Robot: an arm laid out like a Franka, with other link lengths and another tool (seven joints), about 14 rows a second.
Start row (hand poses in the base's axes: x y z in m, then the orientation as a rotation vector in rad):
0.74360 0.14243 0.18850 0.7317 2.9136 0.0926
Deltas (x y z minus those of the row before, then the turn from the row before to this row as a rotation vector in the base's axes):
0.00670 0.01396 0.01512 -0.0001 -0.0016 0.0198
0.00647 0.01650 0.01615 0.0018 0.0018 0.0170
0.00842 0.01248 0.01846 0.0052 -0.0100 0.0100
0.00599 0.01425 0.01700 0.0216 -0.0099 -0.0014
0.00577 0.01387 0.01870 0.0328 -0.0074 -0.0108
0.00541 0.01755 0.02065 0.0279 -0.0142 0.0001
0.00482 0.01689 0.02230 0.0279 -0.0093 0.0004
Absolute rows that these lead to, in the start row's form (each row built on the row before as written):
0.75030 0.15639 0.20362 0.7025 2.9197 0.0950
0.75677 0.17289 0.21977 0.6785 2.9280 0.0988
0.76519 0.18537 0.23823 0.6622 2.9229 0.1105
0.77118 0.19962 0.25523 0.6650 2.9157 0.1450
0.77695 0.21349 0.27393 0.6836 2.9081 0.1940
0.78236 0.23104 0.29458 0.6836 2.8971 0.2389
0.78718 0.24793 0.31688 0.6846 2.8903 0.2823

